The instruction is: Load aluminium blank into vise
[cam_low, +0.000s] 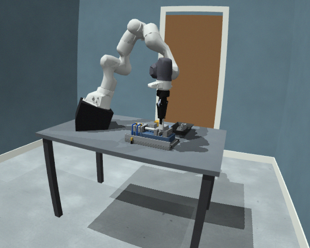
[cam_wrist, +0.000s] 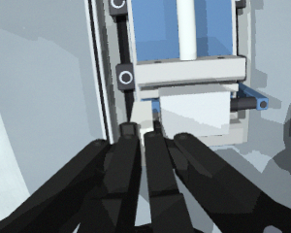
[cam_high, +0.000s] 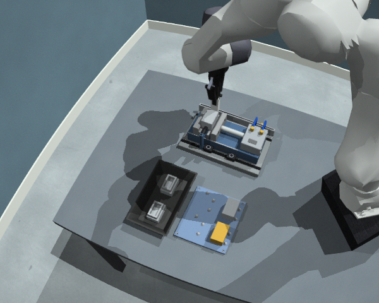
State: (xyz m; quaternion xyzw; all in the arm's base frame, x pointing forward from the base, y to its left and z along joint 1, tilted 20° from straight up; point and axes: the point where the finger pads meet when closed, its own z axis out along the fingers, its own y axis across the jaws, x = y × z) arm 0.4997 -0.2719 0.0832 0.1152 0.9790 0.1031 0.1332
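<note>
Now: hand 4 cm short of the fixed jaw, 4 cm to the right of it and 6 cm above it. Also, from my hand: vise 6 cm behind, 6 cm to the left, 10 cm below; vise hose block 15 cm behind, 8 cm to the left, 6 cm below; moving jaw 2 cm behind, 5 cm to the left, 6 cm below.
</note>
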